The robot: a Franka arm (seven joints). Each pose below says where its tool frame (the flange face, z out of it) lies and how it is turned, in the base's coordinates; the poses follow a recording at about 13 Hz.
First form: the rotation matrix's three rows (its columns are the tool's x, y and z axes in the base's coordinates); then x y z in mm. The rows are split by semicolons.
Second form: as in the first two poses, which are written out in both.
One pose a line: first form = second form
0.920, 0.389, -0.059; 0.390, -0.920, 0.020; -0.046, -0.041, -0.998; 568, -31, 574 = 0.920, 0.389, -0.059; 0.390, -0.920, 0.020; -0.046, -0.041, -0.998; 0.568, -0.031, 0.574
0.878, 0.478, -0.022; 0.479, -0.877, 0.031; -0.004, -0.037, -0.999; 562, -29, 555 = 0.878, 0.478, -0.022; 0.479, -0.877, 0.031; -0.004, -0.037, -0.999; 0.562, -0.029, 0.555
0.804, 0.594, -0.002; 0.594, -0.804, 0.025; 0.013, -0.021, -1.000; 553, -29, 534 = 0.804, 0.594, -0.002; 0.594, -0.804, 0.025; 0.013, -0.021, -1.000; 0.553, -0.029, 0.534
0.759, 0.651, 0.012; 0.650, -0.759, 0.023; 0.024, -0.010, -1.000; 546, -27, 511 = 0.759, 0.651, 0.012; 0.650, -0.759, 0.023; 0.024, -0.010, -1.000; 0.546, -0.027, 0.511
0.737, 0.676, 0.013; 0.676, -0.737, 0.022; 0.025, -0.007, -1.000; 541, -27, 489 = 0.737, 0.676, 0.013; 0.676, -0.737, 0.022; 0.025, -0.007, -1.000; 0.541, -0.027, 0.489
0.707, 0.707, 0.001; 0.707, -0.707, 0.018; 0.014, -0.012, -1.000; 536, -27, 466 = 0.707, 0.707, 0.001; 0.707, -0.707, 0.018; 0.014, -0.012, -1.000; 0.536, -0.027, 0.466
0.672, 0.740, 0.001; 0.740, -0.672, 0.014; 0.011, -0.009, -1.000; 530, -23, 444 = 0.672, 0.740, 0.001; 0.740, -0.672, 0.014; 0.011, -0.009, -1.000; 0.530, -0.023, 0.444
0.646, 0.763, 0.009; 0.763, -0.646, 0.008; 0.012, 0.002, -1.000; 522, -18, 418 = 0.646, 0.763, 0.009; 0.763, -0.646, 0.008; 0.012, 0.002, -1.000; 0.522, -0.018, 0.418
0.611, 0.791, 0.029; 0.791, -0.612, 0.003; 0.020, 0.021, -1.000; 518, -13, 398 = 0.611, 0.791, 0.029; 0.791, -0.612, 0.003; 0.020, 0.021, -1.000; 0.518, -0.013, 0.398
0.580, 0.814, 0.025; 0.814, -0.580, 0.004; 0.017, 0.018, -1.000; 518, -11, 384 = 0.580, 0.814, 0.025; 0.814, -0.580, 0.004; 0.017, 0.018, -1.000; 0.518, -0.011, 0.384
